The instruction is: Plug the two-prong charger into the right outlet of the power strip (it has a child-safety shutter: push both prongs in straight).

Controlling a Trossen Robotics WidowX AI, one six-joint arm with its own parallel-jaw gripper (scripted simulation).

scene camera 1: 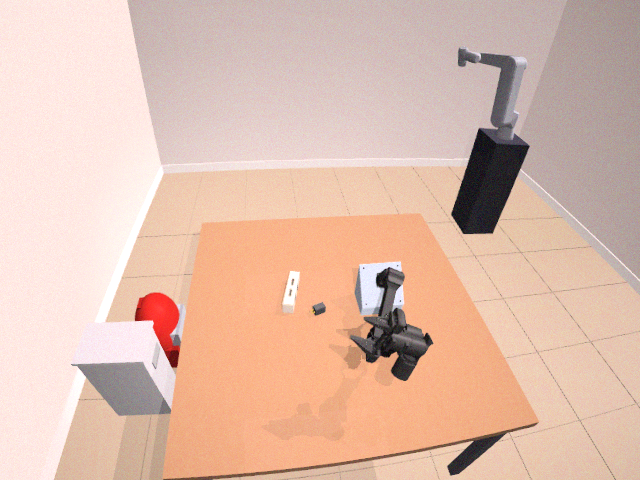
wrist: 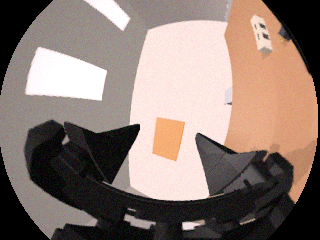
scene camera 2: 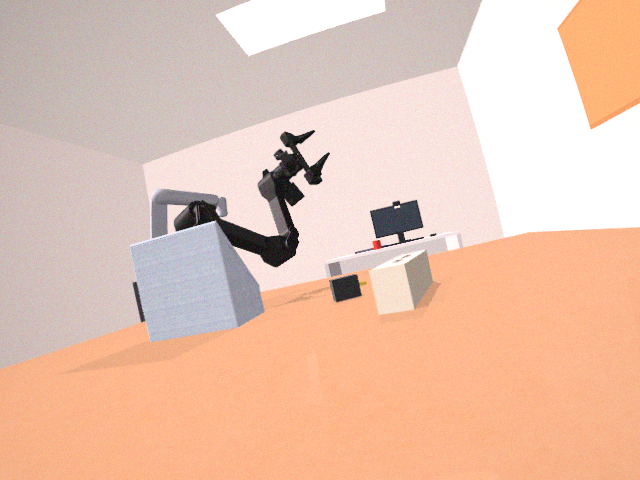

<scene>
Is the gripper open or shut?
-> Open.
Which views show the gripper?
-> Scene camera 1, the wrist view and scene camera 2: all of them.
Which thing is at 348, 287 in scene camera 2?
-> A two-prong charger.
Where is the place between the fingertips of the gripper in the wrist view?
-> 168, 131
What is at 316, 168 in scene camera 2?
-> The gripper.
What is the gripper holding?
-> Nothing.
</scene>
